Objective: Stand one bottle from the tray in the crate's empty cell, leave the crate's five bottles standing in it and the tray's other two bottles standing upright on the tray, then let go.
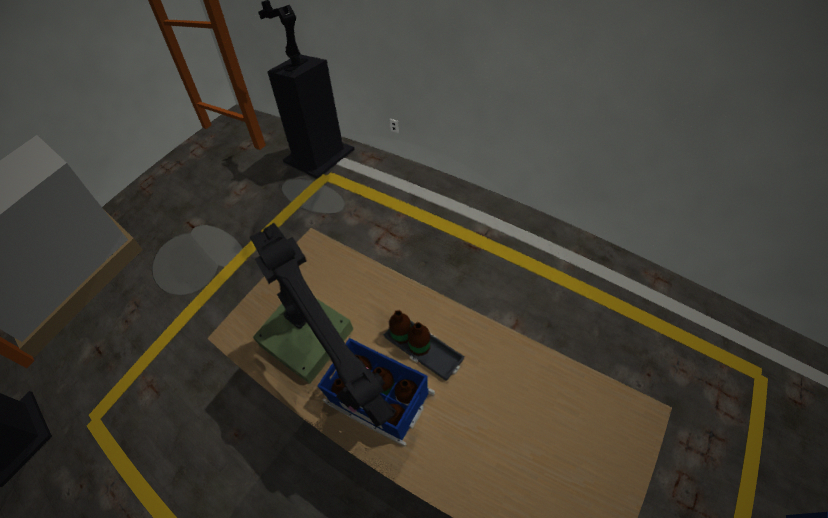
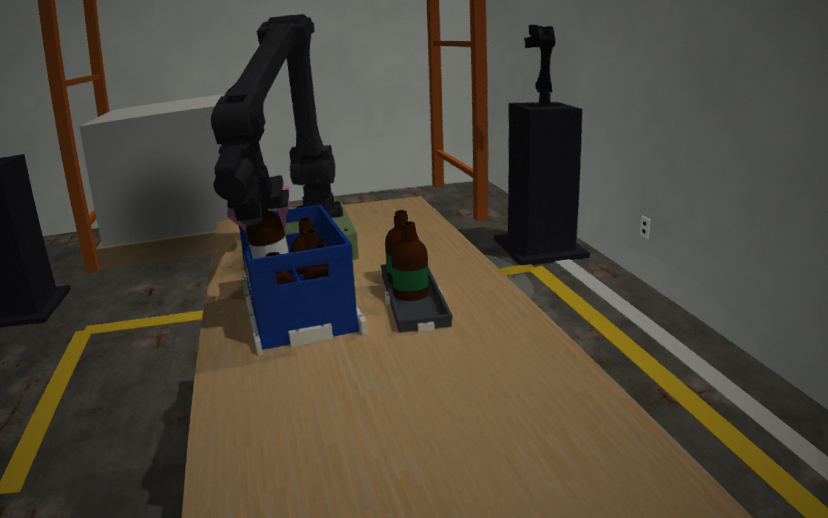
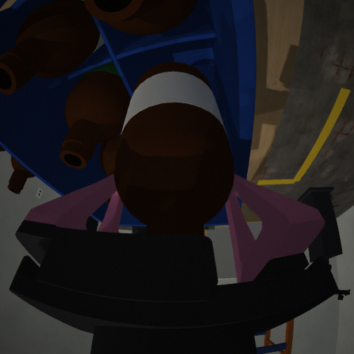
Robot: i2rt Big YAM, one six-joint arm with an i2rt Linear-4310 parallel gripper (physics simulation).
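Places are measured from the arm's base along level axes (x ahead, y left, z up), in millimetres.
Pixels of known places: gripper, between the fingertips: (image 2: 266, 228).
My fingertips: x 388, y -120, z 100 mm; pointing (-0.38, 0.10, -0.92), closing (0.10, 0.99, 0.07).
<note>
Behind a point stands the place of what it marks.
My gripper (image 2: 261, 215) @(x 388, y -120, z 100 mm) (image 3: 173, 178) is shut on a brown bottle with a white label (image 2: 266, 232) @(x 441, y -117, z 110 mm) (image 3: 174, 150). The bottle looks about upright, with its lower part inside the blue crate (image 2: 305, 308) @(x 541, y -59, z -7 mm) (image 3: 245, 75), along the long wall away from the tray; its base is hidden. Other brown bottles stand in the crate, such as one near a corner (image 1: 404, 389) @(x 491, y -32, z 72 mm) and one beside the held bottle (image 3: 95, 102). Two green-labelled bottles, one nearer (image 1: 418, 338) @(x 416, y 142, z 44 mm) (image 2: 409, 259) @(x 438, y 155, z 22 mm) and one farther (image 1: 399, 324) @(x 336, y 147, z 47 mm) (image 2: 393, 244) @(x 350, y 138, z 23 mm), stand upright on the dark tray (image 1: 446, 361) @(x 512, y 166, z -70 mm) (image 2: 427, 312) @(x 497, y 175, z -70 mm).
White brackets (image 2: 311, 334) @(x 552, y -54, z -56 mm) edge the crate on the wooden table (image 1: 519, 397) @(x 793, y 191, z -75 mm) (image 2: 366, 415) @(x 790, y 12, z -75 mm). The green base plate (image 1: 329, 323) of my arm lies close behind the crate. A dark pedestal (image 1: 308, 109) (image 2: 543, 183) with another arm stands off the table, and an orange frame (image 2: 480, 122) stands behind.
</note>
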